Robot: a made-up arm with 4 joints.
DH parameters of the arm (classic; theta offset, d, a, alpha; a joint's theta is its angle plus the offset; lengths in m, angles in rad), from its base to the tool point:
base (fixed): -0.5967 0 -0.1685 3.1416
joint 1: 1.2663 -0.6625 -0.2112 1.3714
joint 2: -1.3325 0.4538 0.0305 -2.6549
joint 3: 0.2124 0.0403 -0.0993 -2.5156
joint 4: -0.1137 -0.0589 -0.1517 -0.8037
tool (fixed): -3.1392 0.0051 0 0
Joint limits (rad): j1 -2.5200..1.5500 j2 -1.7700..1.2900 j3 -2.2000..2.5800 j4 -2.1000..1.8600
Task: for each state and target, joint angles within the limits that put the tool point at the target. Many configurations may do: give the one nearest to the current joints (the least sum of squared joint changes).
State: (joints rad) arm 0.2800 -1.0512 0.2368 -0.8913
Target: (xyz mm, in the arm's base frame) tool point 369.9 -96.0 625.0
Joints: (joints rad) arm 0.1248 -0.9973 0.2059 -0.9170
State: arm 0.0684 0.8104 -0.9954 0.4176
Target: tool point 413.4 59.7 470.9
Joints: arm 0.5948 0.9619 -0.4581 -0.1748
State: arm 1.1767 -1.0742 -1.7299 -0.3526
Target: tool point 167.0 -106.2 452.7
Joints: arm 1.1957 -1.1680 -1.6434 0.1579
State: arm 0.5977 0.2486 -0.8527 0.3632
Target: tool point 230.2 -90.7 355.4
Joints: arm 0.7271 0.0931 -0.2436 0.0247
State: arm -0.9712 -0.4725 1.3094 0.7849
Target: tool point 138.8 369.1 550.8
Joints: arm -1.1448 -0.3896 1.1608 1.0001
